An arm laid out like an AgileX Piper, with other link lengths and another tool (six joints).
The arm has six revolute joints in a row. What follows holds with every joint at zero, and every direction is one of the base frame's. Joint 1 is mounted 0.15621 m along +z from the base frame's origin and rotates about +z. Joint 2 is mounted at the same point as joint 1 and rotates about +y. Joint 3 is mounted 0.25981 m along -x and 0.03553 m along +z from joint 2 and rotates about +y. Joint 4 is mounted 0.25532 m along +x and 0.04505 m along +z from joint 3 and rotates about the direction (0.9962, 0, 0.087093). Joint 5 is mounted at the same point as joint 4 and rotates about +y. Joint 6 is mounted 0.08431 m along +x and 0.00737 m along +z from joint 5 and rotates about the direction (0.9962, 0, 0.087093). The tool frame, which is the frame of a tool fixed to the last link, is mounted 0.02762 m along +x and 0.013 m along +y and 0.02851 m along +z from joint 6; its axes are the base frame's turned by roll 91.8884, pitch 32.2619 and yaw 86.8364 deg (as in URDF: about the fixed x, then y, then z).
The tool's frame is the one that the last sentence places.
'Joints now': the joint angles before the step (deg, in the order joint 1, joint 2, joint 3, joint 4, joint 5, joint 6). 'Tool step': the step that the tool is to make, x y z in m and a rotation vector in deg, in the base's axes. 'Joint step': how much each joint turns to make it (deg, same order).
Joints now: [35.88, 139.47, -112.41, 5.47, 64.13, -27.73]
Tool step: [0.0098, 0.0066, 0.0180, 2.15, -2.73, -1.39]
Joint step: [0.01, -0.01, -3.68, 0.00, 0.10, 1.42]
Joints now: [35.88, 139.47, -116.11, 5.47, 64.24, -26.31]
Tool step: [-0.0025, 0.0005, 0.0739, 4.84, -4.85, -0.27]
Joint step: [0.01, -7.62, -1.48, 1.00, 2.32, 0.28]
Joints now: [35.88, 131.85, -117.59, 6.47, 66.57, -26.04]
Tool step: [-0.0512, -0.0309, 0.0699, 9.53, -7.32, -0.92]
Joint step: [0.01, -22.25, 23.70, 4.51, -12.87, -1.90]
